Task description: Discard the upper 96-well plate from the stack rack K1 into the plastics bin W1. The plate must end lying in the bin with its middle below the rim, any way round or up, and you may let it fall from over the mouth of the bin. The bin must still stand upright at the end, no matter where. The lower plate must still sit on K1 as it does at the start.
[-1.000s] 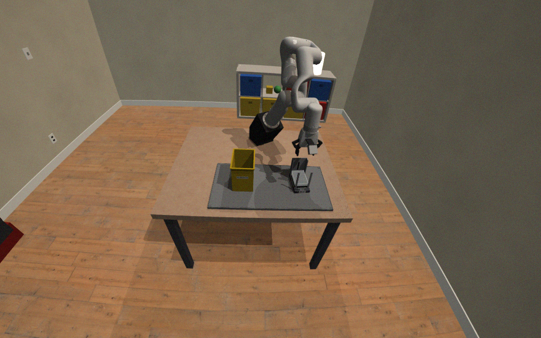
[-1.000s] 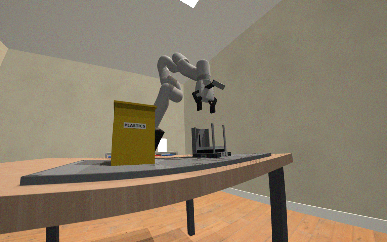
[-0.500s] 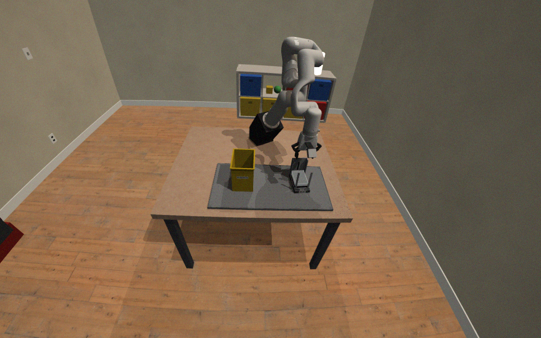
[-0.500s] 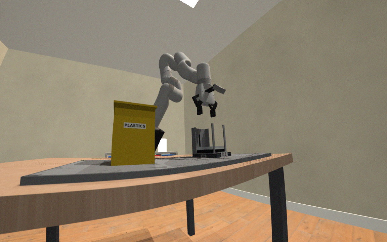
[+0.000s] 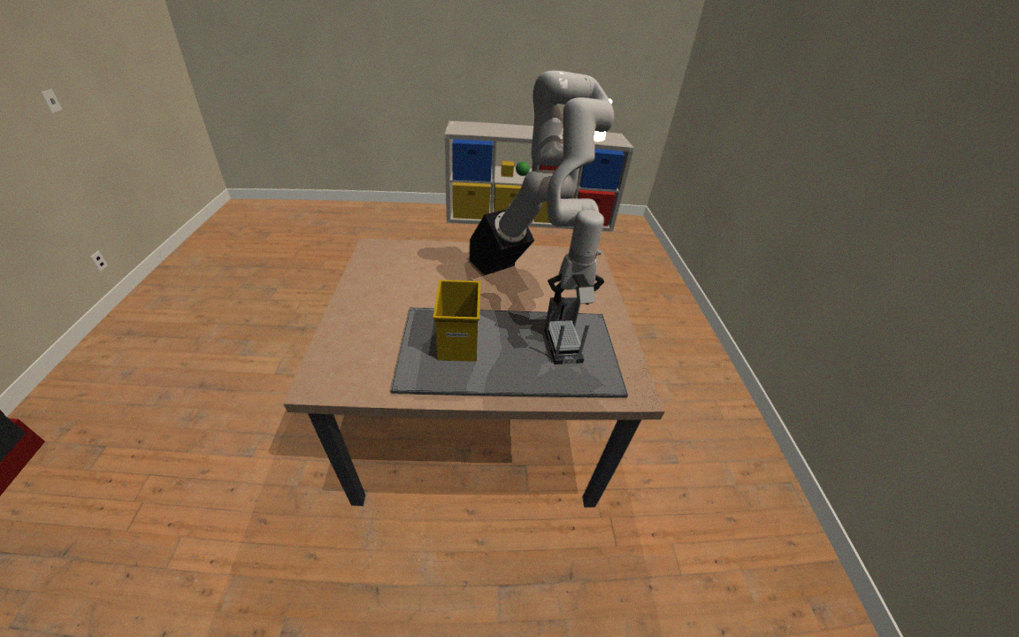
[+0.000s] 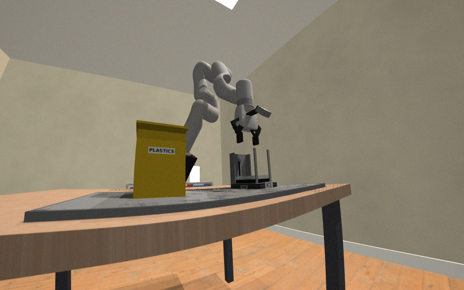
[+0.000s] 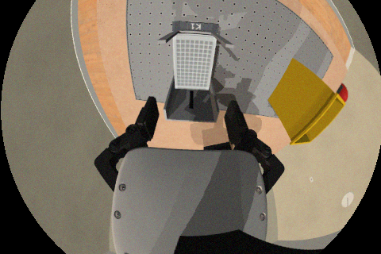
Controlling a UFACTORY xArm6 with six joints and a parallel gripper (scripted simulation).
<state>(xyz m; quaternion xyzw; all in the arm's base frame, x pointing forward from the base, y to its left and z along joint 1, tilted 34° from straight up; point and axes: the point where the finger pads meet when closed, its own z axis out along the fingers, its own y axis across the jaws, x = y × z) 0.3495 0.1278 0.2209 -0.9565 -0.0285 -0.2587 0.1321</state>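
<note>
My gripper is now 150 mm above the 96-well plate. The rest, counted from my hand: yellow plastics bin W1: 10 mm ahead, 340 mm to the right, 100 mm below.
</note>
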